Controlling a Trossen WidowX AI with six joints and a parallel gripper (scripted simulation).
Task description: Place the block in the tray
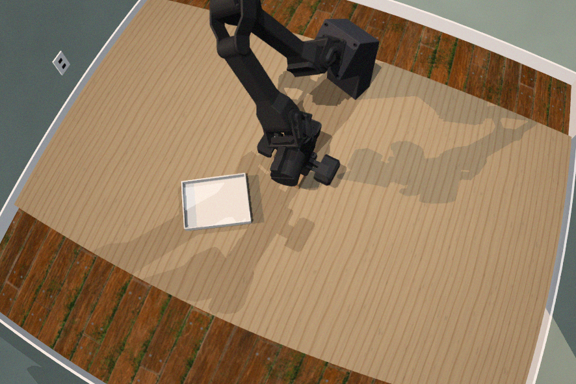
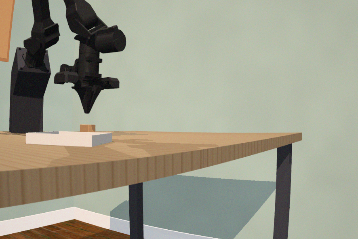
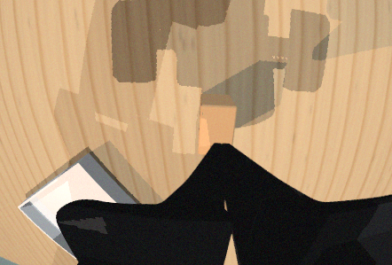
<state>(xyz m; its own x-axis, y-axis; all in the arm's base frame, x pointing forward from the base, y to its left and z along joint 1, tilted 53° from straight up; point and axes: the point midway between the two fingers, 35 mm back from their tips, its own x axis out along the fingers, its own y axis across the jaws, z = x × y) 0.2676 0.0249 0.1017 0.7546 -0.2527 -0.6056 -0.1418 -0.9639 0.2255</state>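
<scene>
The wooden block is 80 mm below my hand. Also, from my hand: white tray 190 mm to the right, 120 mm ahead, 90 mm below.
</scene>
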